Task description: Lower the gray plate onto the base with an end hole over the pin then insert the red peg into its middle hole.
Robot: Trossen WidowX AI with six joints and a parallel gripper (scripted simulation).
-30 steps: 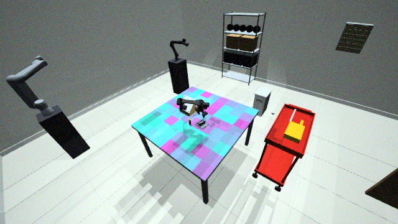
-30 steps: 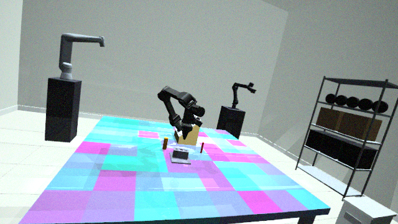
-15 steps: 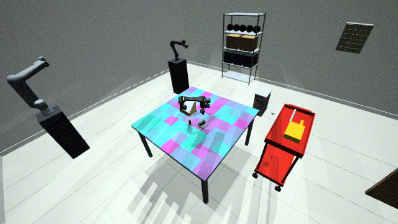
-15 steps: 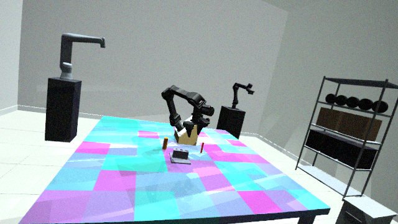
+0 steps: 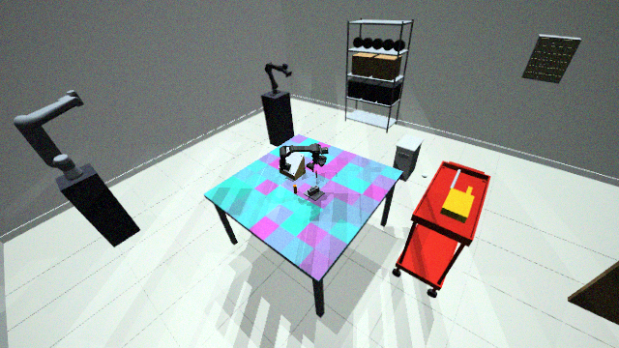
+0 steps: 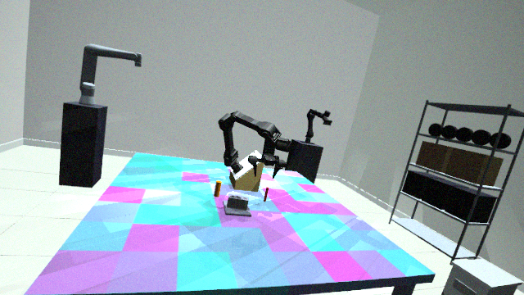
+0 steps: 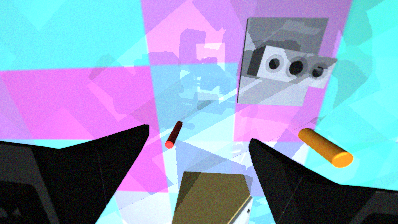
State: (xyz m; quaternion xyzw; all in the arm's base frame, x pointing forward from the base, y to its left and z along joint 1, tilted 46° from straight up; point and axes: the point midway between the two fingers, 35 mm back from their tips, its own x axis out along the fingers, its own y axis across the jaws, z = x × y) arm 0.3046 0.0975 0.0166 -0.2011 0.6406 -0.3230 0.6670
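The red peg lies 6 cm behind my gripper tip, 6 cm to the left of it and 11 cm below it. Round my gripper tip: short orange cylinder 8 cm behind, 21 cm to the right, 11 cm below; gray base 5 cm ahead, 11 cm to the right, 14 cm below; gray plate 5 cm ahead, 13 cm to the right, 11 cm below.
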